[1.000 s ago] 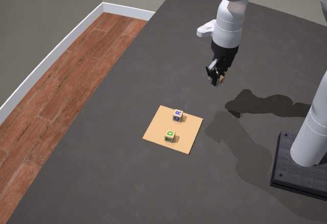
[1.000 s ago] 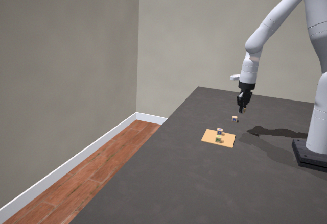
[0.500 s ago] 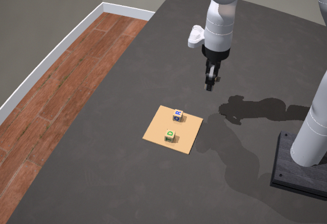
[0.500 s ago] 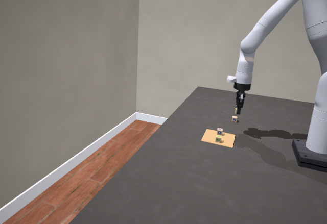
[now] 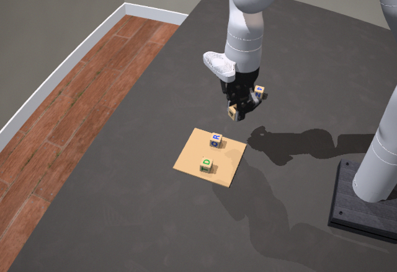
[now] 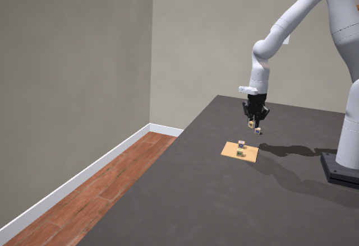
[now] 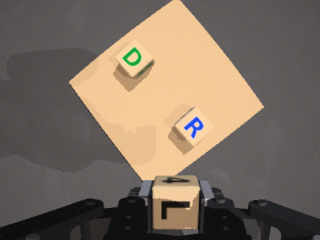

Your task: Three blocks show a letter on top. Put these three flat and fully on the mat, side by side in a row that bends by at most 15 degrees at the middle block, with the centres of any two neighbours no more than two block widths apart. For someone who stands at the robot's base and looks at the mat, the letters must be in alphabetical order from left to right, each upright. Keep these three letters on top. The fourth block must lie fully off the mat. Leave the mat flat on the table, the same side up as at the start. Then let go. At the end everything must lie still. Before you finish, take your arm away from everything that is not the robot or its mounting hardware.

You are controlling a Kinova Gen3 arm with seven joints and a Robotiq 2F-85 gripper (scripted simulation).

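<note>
My gripper is now 120 mm above the tan mat, 60 mm to the right of it and 40 mm short of it.
</note>
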